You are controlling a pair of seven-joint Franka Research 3 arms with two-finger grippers.
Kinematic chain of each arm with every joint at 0, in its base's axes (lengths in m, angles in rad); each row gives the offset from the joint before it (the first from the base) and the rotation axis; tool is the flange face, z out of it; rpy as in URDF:
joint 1: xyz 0 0 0.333 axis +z
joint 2: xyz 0 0 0 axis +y
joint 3: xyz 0 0 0.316 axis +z
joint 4: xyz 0.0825 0 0 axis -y
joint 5: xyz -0.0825 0 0.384 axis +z
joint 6: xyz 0 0 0 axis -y
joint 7: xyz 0.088 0 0 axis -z
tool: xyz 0 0 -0.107 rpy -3.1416 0 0
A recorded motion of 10 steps. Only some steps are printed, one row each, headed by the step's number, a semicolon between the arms.
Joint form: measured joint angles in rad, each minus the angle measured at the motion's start. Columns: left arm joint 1, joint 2, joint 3, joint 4, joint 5, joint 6, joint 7; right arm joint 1, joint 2, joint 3, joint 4, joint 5, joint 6, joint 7.
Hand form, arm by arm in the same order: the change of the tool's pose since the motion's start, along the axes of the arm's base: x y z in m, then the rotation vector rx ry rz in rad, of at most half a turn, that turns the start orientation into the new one. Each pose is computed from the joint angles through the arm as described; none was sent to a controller.
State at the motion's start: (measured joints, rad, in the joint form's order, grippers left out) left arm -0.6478 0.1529 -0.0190 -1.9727 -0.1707 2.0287 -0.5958; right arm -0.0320 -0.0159 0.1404 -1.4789 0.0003 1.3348 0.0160
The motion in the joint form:
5: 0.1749 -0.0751 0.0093 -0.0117 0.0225 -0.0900 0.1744; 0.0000 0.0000 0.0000 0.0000 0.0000 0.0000 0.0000
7: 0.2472 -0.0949 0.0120 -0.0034 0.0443 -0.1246 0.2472; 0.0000 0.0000 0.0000 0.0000 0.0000 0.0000 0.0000
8: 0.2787 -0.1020 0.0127 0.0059 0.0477 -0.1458 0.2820; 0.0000 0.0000 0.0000 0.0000 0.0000 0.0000 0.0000
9: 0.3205 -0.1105 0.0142 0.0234 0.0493 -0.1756 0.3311; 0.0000 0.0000 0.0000 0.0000 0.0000 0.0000 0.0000
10: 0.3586 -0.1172 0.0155 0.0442 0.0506 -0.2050 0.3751; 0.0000 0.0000 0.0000 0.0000 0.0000 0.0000 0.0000
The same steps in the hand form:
5: 0.0426 0.0962 0.0305 -0.0033 0.0018 -0.0112; 0.0000 0.0000 0.0000 0.0000 0.0000 0.0000
7: 0.0579 0.1362 0.0426 0.0032 -0.0048 -0.0221; 0.0000 0.0000 0.0000 0.0000 0.0000 0.0000
8: 0.0638 0.1529 0.0492 0.0010 -0.0034 -0.0280; 0.0000 0.0000 0.0000 0.0000 0.0000 0.0000
9: 0.0716 0.1753 0.0597 -0.0058 -0.0032 -0.0370; 0.0000 0.0000 0.0000 0.0000 0.0000 0.0000
10: 0.0783 0.1957 0.0708 -0.0127 -0.0047 -0.0446; 0.0000 0.0000 0.0000 0.0000 0.0000 0.0000

